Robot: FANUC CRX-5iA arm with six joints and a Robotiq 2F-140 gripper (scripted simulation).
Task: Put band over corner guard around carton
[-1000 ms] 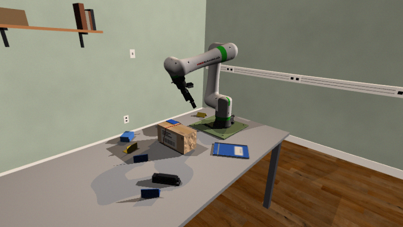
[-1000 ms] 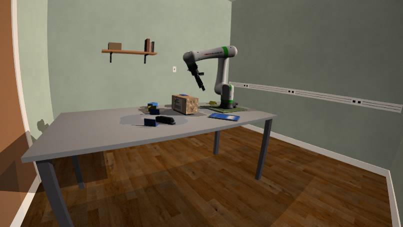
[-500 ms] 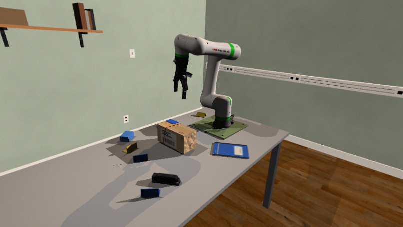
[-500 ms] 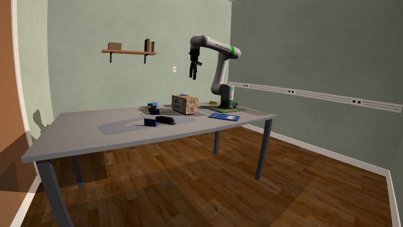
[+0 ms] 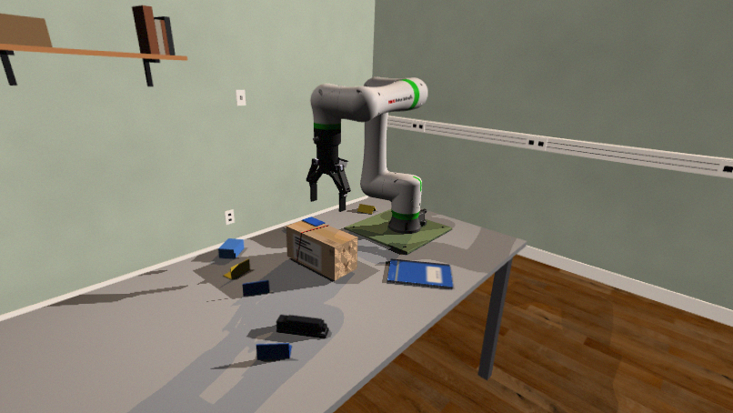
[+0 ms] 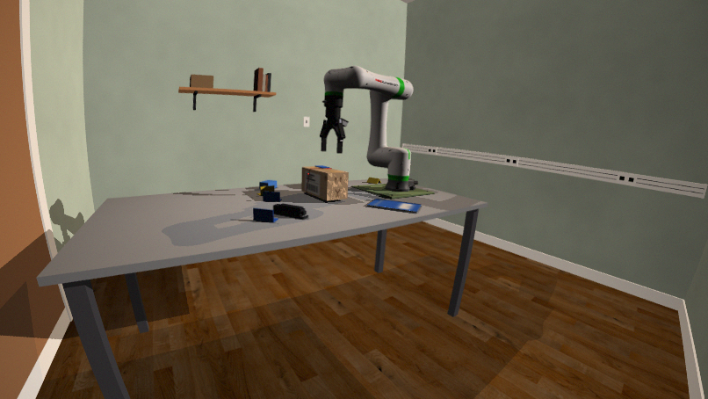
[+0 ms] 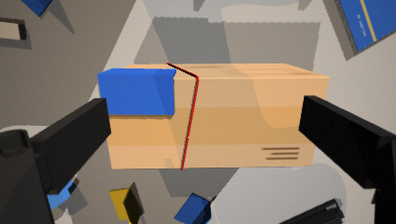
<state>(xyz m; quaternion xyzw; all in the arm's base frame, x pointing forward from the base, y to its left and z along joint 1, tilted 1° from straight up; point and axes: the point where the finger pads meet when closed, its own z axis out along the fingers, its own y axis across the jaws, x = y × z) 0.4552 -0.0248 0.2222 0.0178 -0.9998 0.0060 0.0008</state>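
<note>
The brown carton is 16 cm below my hand, 5 cm ahead of it and 2 cm to the left of it.
</note>
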